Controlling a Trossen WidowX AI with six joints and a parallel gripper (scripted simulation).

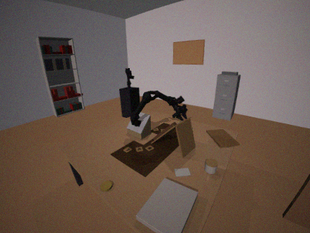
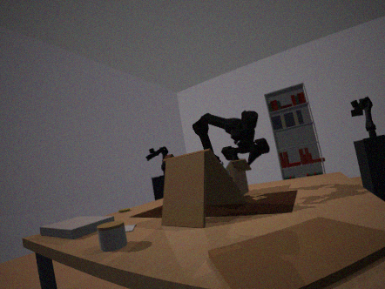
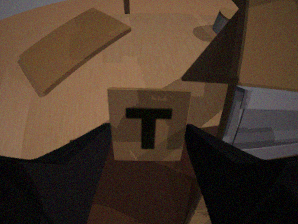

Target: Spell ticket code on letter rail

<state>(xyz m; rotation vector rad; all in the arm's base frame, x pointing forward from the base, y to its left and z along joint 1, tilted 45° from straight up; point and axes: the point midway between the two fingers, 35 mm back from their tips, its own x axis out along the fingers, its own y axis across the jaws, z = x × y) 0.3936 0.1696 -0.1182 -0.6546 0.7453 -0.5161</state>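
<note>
My gripper tip is 170 mm to the left of the white ticket, 100 mm past it and 70 mm above it. From my gripper tip the other things lie so: tile marked e 240 mm behind, 170 mm below, 10 mm to the left; then dark mat 220 mm to the right, 210 mm behind, 170 mm below; then tile marked t right at my gripper tip.
</note>
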